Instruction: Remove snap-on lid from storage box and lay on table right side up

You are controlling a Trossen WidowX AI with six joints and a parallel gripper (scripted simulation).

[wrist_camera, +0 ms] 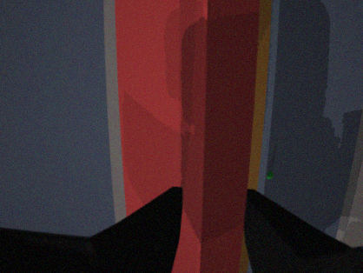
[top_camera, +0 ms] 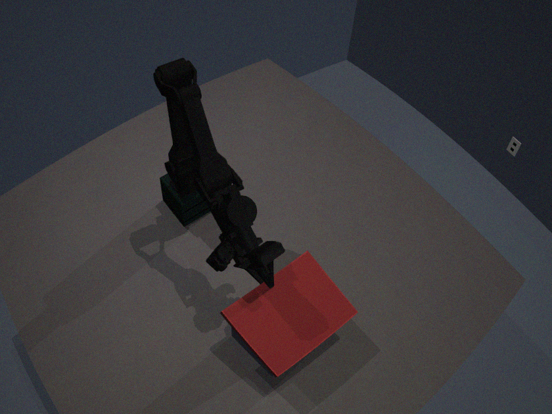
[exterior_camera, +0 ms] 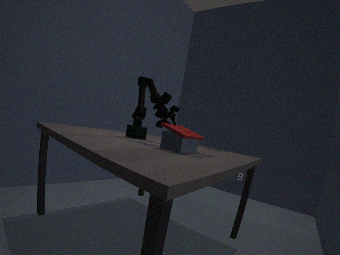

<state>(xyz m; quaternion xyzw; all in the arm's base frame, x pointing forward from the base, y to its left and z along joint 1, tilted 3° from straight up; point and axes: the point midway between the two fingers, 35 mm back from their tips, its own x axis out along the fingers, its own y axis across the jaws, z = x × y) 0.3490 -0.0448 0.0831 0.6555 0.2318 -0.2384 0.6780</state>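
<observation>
Right now my gripper tip is 80 mm short of the red lid and 20 mm above it. The rest, counted from my gripper tip: storage box 90 mm below, 70 mm ahead.
</observation>
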